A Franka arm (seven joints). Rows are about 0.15 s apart.
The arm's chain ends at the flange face. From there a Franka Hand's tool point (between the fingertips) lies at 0.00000 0.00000 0.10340 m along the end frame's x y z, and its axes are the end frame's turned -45 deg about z.
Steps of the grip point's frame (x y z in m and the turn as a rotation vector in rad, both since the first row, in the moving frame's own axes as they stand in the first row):
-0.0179 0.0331 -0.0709 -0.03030 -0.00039 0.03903
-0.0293 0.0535 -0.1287 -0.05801 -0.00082 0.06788
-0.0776 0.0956 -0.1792 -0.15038 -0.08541 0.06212
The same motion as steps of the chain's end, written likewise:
0.0086 0.0338 -0.0709 -0.02170 0.02115 0.03903
0.0131 0.0541 -0.1285 -0.04160 0.04044 0.06788
0.0085 0.1052 -0.1777 -0.16673 0.04594 0.06212

